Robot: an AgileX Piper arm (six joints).
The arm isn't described. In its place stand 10 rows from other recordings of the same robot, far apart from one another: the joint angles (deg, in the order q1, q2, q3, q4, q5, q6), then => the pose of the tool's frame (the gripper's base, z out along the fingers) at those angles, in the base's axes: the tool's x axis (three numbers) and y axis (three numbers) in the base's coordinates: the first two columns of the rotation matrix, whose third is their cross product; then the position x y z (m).
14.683, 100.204, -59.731, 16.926, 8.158, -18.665 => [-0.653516 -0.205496 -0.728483 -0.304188 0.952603 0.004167 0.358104 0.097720 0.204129]
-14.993, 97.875, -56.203, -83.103, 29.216, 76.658 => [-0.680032 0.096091 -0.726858 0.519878 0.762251 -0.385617 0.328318 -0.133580 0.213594]
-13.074, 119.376, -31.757, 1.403, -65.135, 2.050 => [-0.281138 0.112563 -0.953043 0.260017 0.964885 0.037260 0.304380 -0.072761 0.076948]
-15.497, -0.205, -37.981, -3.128, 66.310, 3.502 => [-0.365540 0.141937 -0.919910 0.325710 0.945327 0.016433 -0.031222 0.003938 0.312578]
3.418, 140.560, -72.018, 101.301, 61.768, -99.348 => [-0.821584 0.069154 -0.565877 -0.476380 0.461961 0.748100 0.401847 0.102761 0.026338]
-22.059, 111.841, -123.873, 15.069, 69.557, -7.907 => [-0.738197 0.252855 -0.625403 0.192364 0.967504 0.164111 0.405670 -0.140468 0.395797]
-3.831, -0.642, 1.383, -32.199, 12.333, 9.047 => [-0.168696 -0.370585 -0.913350 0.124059 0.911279 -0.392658 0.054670 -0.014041 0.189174]
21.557, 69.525, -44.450, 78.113, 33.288, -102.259 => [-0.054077 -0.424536 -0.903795 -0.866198 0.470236 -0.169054 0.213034 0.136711 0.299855]
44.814, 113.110, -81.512, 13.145, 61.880, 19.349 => [-0.940137 -0.336685 0.052789 -0.320728 0.926463 0.196978 0.259377 0.283427 0.185870]
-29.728, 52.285, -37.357, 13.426, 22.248, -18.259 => [-0.496413 0.167547 -0.851764 0.380744 0.923807 -0.040182 0.165279 -0.085168 0.300891]
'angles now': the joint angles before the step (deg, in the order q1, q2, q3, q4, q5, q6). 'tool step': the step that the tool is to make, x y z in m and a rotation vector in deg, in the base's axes. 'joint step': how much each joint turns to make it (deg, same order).
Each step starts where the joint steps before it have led.
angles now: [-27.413 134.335 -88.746 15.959 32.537 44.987]
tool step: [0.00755 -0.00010 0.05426 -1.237 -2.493 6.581]
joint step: [0.000 -4.992 -4.034 0.769 7.494 -5.708]
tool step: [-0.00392 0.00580 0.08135 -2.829 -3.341 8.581]
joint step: [-0.001 -7.948 -4.757 0.058 10.187 -6.506]
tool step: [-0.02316 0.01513 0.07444 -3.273 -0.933 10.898]
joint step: [0.001 -8.324 -3.255 -0.179 11.732 -8.414]
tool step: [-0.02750 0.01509 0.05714 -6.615 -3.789 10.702]
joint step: [0.000 -7.844 -0.643 -0.166 4.954 -10.471]
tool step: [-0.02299 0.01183 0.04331 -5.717 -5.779 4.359]
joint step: [-0.001 -6.392 -0.042 -0.056 0.002 -5.133]
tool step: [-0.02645 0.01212 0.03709 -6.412 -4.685 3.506]
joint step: [0.001 -6.130 0.180 -1.013 0.000 -4.627]
